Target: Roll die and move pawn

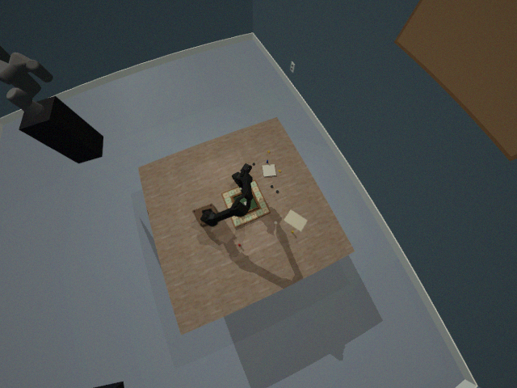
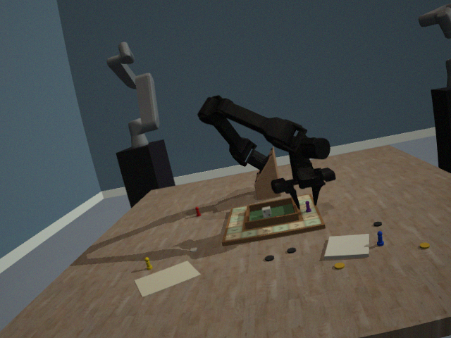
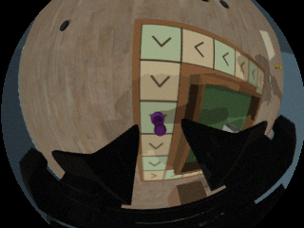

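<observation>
The purple pawn lies right at my gripper tip. From my gripper tip the other things lie so: green dice tray: 11 cm to the right, 2 cm below, 1 cm behind; then white block: 25 cm ahead, 10 cm to the left, 2 cm below; then white die: 13 cm to the right.
</observation>
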